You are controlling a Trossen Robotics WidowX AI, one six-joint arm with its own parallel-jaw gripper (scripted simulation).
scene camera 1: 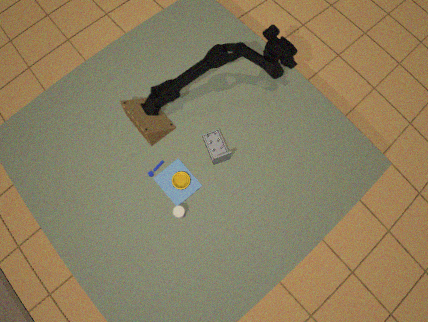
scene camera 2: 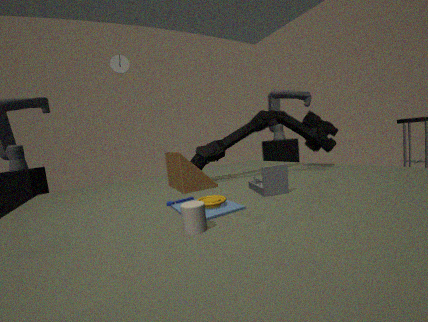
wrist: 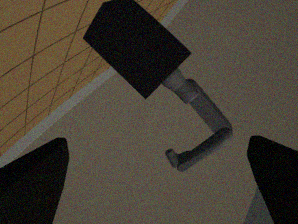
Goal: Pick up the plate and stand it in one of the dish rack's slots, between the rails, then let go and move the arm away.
Labels:
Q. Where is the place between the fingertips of the gripper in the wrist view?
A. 161, 147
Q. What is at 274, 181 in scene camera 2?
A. A grey dish rack.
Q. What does the gripper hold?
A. Nothing.

